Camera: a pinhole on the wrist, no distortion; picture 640 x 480 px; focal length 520.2 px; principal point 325.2 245.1 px. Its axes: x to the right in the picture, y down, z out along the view. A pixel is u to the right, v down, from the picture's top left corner.
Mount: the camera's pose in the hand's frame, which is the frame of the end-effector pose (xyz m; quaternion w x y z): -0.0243 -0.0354 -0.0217 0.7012 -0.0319 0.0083 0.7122
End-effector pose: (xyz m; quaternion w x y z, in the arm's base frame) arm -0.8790 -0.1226 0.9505 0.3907 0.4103 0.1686 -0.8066
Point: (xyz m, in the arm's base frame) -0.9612 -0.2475 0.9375
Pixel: outside the picture
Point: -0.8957 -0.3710 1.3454
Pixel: 539 418
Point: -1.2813 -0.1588 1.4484
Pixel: 85 428
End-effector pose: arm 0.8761 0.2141 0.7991 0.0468 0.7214 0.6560 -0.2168
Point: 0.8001 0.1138 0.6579
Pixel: 312 277
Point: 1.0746 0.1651 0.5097
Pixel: outside the picture
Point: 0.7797 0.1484 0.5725
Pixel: 294 144
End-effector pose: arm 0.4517 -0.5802 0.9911 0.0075 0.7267 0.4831 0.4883
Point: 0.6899 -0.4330 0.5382
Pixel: 198 414
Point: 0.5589 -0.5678 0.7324
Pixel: outside the picture
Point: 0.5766 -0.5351 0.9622
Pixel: 585 75
